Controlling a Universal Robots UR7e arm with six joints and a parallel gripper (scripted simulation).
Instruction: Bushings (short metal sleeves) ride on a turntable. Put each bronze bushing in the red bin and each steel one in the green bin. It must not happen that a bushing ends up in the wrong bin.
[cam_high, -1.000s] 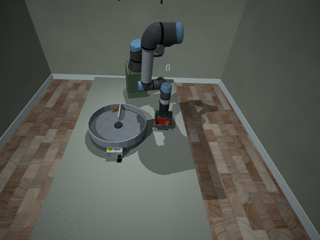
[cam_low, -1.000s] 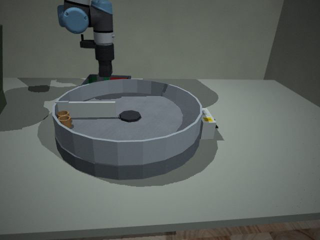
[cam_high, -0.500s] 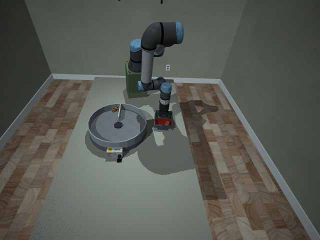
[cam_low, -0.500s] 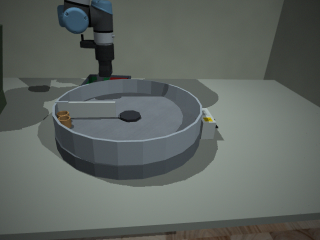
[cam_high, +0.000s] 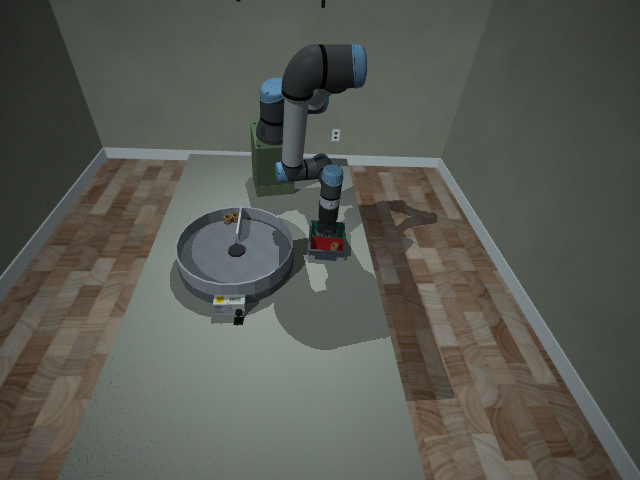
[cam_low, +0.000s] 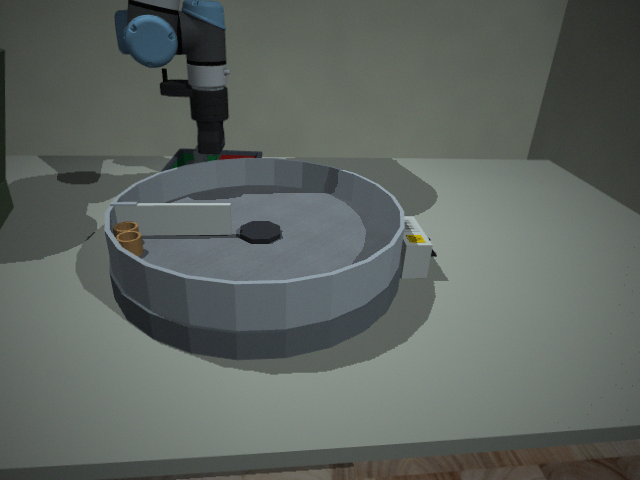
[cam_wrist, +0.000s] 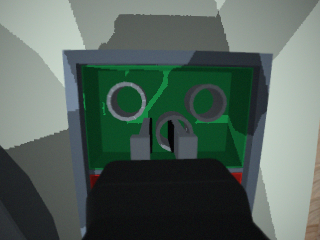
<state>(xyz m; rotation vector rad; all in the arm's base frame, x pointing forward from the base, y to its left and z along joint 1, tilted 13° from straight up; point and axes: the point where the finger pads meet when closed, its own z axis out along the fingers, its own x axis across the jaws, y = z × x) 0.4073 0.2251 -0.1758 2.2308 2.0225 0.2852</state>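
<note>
Now: the bin 30 mm ahead of my hand. The rest, counted from my hand: turntable (350 mm to the right, 120 mm ahead, 20 mm above).
</note>
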